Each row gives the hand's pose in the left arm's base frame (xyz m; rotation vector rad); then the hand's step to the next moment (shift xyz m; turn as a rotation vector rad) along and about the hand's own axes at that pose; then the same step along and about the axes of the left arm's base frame.
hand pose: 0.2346 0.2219 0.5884 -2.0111 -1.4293 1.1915
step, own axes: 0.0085 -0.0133 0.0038 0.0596 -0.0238 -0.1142
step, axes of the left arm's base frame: -0.0097 0.0124 0.0040 0.0866 0.0804 0.0565
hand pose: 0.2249 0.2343 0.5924 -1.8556 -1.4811 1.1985
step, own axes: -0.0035 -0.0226 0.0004 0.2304 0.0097 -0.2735
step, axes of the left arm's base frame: -0.0123 0.0034 0.0190 0.2453 0.2550 0.0527
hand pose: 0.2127 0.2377 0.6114 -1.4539 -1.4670 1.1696
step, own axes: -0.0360 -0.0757 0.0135 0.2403 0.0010 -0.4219
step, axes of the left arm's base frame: -0.0335 -0.0323 0.0710 0.3826 0.2800 0.1049
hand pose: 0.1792 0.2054 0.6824 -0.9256 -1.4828 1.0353
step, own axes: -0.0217 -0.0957 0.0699 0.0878 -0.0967 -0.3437
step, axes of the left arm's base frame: -0.0683 -0.0605 0.0787 0.3250 0.0953 0.1433
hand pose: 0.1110 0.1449 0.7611 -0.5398 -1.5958 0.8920
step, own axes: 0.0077 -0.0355 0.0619 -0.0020 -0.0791 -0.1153
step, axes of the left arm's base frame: -0.0570 -0.0312 0.0303 0.1219 -0.0200 0.0655
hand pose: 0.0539 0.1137 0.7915 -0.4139 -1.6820 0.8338
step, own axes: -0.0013 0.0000 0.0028 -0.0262 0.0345 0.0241
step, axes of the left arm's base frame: -0.0023 -0.0017 -0.0012 -0.0207 -0.0011 -0.0450
